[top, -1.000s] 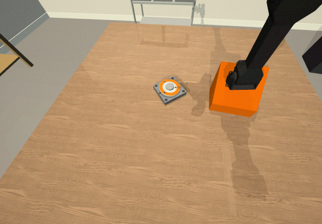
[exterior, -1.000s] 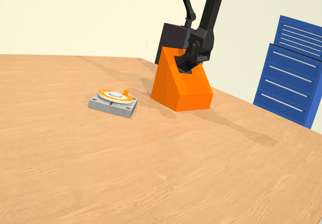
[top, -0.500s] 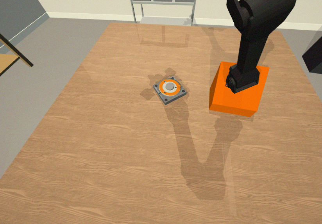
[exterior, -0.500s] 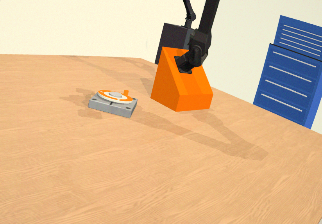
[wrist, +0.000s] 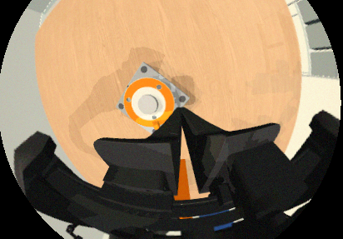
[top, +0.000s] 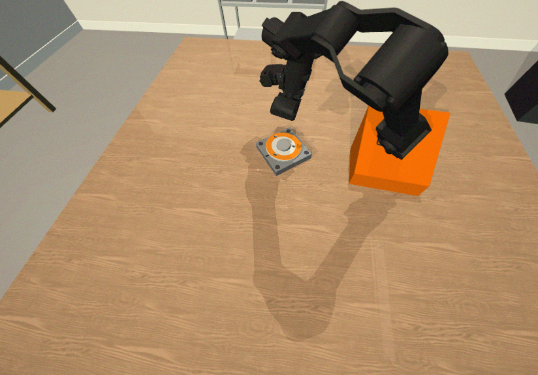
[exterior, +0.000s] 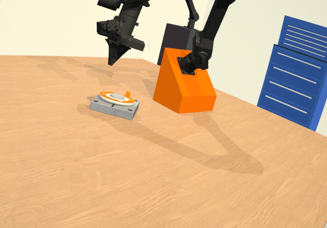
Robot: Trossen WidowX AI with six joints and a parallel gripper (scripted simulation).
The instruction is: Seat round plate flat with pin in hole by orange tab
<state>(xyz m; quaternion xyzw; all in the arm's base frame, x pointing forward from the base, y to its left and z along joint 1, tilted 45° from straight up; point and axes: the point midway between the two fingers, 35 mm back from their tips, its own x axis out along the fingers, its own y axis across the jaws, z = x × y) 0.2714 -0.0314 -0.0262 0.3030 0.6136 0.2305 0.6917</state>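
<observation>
Now: the square grey base 9 cm below my gripper tip, 6 cm to the left of it and 1 cm behind it.
</observation>
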